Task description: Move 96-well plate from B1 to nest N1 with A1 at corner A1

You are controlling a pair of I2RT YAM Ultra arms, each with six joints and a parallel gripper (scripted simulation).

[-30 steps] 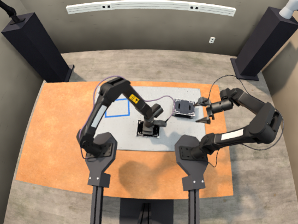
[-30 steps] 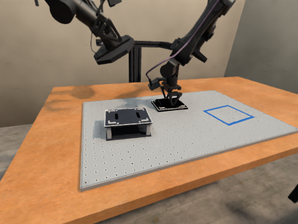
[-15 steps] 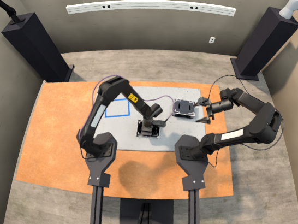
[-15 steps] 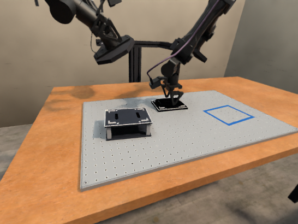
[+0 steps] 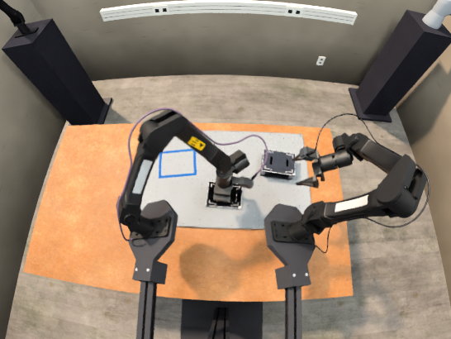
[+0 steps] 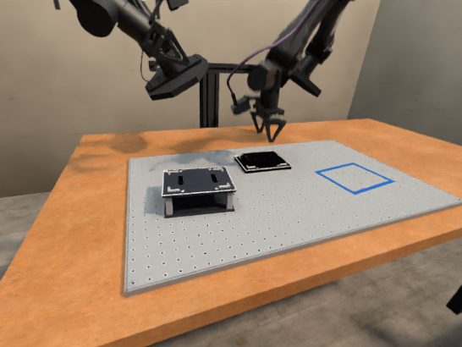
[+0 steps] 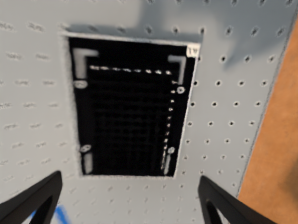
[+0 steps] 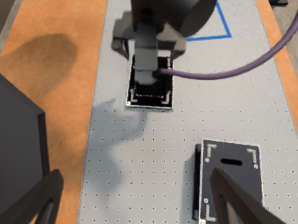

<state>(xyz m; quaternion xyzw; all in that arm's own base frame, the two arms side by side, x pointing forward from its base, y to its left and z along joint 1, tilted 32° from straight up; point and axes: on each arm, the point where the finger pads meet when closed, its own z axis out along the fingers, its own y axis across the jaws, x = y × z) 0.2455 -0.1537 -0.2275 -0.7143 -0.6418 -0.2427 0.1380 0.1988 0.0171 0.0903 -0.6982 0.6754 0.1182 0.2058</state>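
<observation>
My right hand is 290 mm above the black 96-well plate, 260 mm to the right of it and 10 mm short of it.
</observation>
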